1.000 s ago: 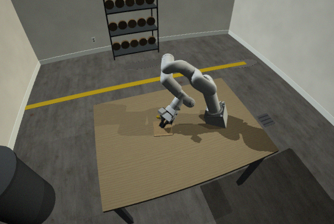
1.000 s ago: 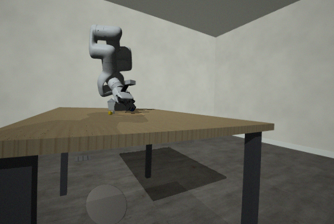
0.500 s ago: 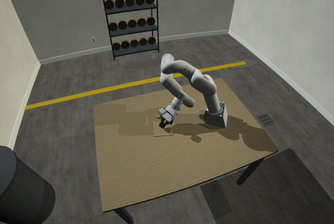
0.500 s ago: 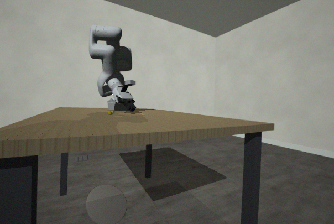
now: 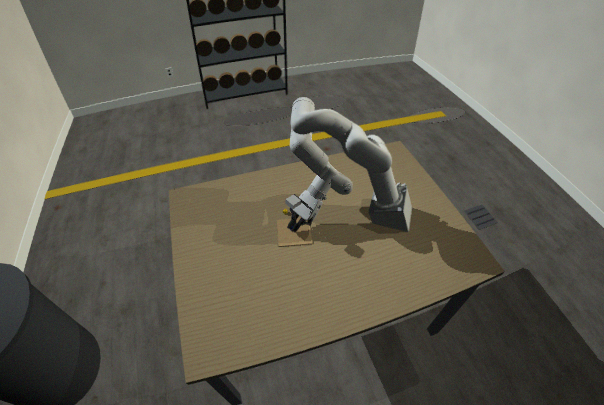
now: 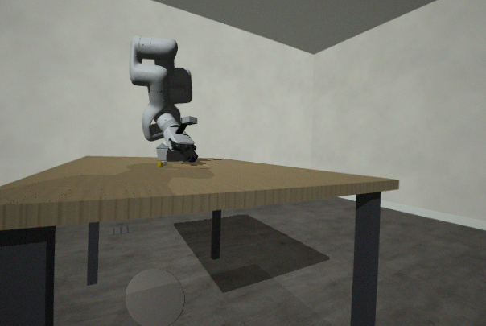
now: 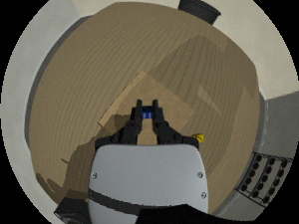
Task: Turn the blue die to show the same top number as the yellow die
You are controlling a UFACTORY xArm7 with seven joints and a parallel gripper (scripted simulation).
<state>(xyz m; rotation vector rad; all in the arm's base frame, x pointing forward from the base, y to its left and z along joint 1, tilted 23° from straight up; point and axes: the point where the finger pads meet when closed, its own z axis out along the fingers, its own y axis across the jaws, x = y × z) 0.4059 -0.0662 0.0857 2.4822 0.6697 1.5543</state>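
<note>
The tan mat is 4 cm below my hand. Round my hand: yellow die: 11 cm to the right, 3 cm below, 1 cm behind; then white die: 8 cm to the right, 8 cm behind, 3 cm below; then blue die: 1 cm below, 1 cm ahead.
</note>
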